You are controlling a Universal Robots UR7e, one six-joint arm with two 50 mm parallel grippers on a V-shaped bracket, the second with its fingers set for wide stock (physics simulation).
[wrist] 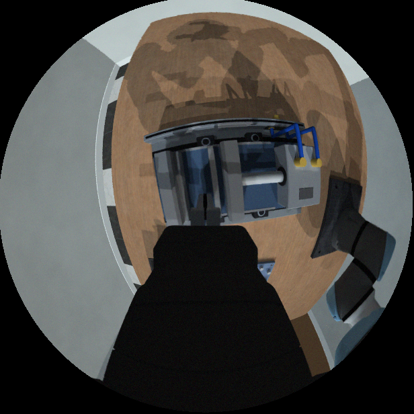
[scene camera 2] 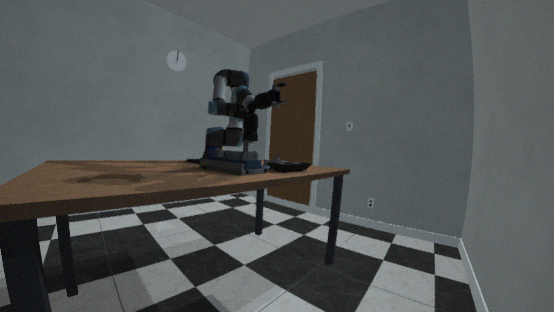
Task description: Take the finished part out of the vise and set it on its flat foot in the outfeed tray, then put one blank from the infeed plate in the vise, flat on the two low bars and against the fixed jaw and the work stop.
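Frame: origin at the arm's base, x ahead, y left, z up, level; centimetres.
Where they show: hand at its tool point: point(scene camera 2: 245, 150).
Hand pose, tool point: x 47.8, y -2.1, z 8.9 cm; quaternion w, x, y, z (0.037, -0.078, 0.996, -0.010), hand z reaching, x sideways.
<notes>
After its pixels a point has its place.
The vise point(scene camera 2: 229, 165) {y -13.3, x 53.4, z 2.1 cm} point(wrist: 300, 187) stands on the table. In the wrist view its fixed jaw point(wrist: 165, 182) is at the left and its moving jaw point(wrist: 231, 175) is right of it, on the screw side, with a gap and low grey bars between. The downward gripper point(scene camera 2: 245, 149) point(wrist: 205, 207) is over this gap, its narrow fingers close together at the near side of the vise; no part can be made out between them. The second gripper point(scene camera 2: 283, 94) points sideways with wide-set fingers. The finished part and blanks cannot be made out.
A dark tray point(scene camera 2: 295, 167) {y 23.9, x 56.5, z 1.0 cm} with something grey in it stands right of the vise. A corner of a blue studded plate point(wrist: 267, 269) shows beside the black gripper body. Blue hoses point(wrist: 300, 142) rise at the vise's right end, near the arm's base point(wrist: 335, 215).
</notes>
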